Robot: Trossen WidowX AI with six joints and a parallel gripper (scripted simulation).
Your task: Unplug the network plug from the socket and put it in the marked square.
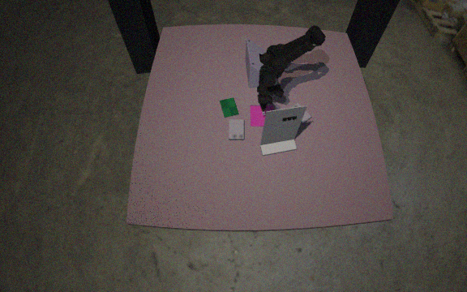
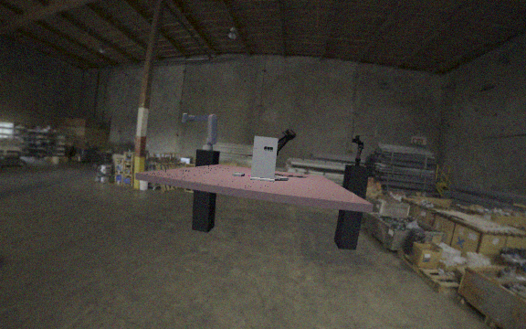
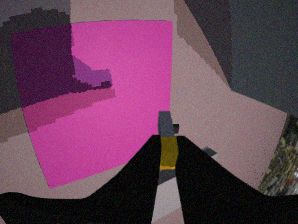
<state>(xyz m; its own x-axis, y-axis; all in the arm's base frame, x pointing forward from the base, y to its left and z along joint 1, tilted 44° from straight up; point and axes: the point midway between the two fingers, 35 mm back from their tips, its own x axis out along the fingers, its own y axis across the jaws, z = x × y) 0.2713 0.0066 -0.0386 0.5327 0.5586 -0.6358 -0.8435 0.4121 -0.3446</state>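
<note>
Right now the magenta square is 60 mm below my gripper tip and 10 mm behind it. Round my gripper tip: grey panel (150 mm ahead, 80 mm above, 70 mm to the left); flat green patch (160 mm to the right, 60 mm below, 60 mm behind); network plug (right at my gripper tip).
</note>
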